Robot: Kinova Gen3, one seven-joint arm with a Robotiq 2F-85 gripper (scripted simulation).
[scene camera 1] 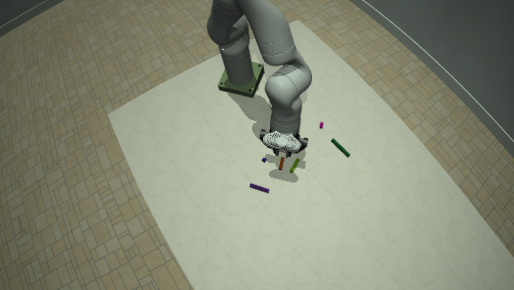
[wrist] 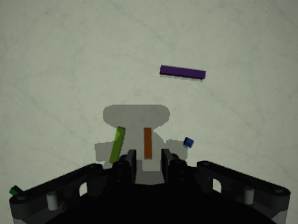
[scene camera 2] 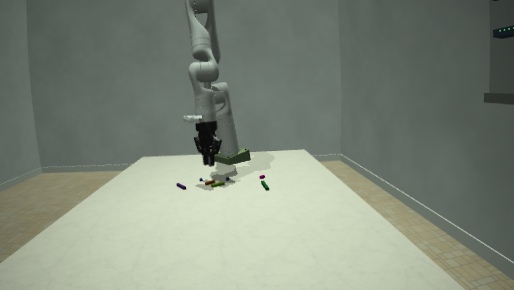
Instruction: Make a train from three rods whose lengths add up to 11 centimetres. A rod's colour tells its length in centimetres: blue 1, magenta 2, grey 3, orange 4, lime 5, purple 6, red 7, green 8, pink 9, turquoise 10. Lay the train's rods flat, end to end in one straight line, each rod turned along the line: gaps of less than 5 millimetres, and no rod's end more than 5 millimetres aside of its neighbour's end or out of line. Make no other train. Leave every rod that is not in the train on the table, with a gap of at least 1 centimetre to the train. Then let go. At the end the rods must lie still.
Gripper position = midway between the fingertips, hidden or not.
Observation:
I see my gripper (scene camera 2: 208, 165).
My gripper also shows in the wrist view (wrist: 148, 158).

